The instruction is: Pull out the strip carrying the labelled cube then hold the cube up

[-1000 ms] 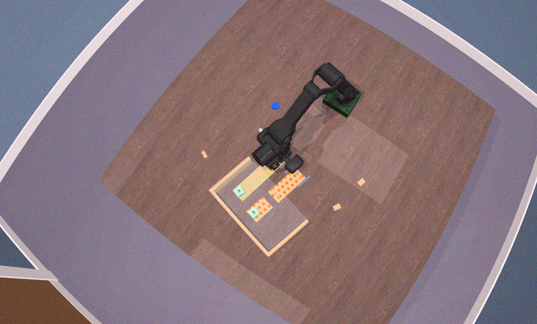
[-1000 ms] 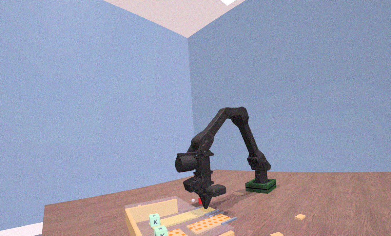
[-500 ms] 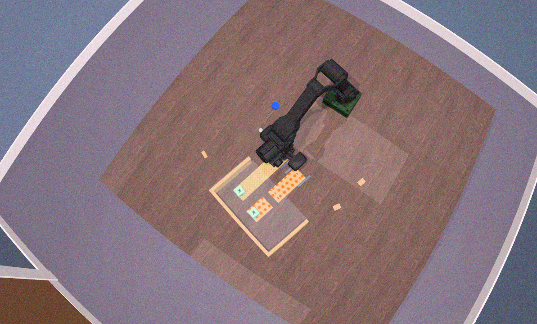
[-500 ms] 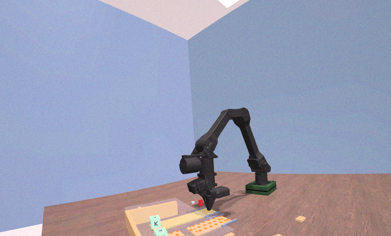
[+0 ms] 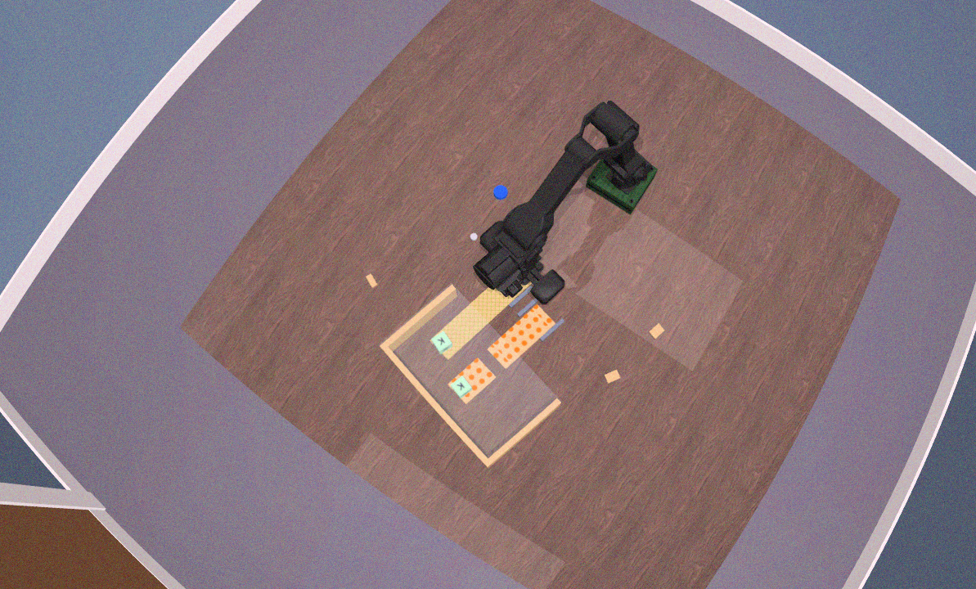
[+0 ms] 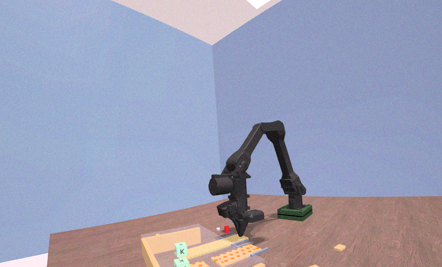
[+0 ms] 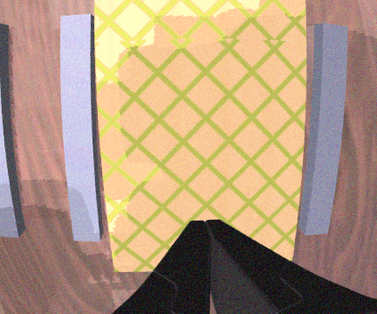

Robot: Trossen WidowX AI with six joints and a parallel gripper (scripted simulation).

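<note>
My gripper tip is 11 cm short of the yellow lattice strip and 1 cm to the left of it. Also, from my gripper tip: blue disc (11 cm behind, 16 cm to the right); then red peg (1 cm behind, 9 cm to the right).
</note>
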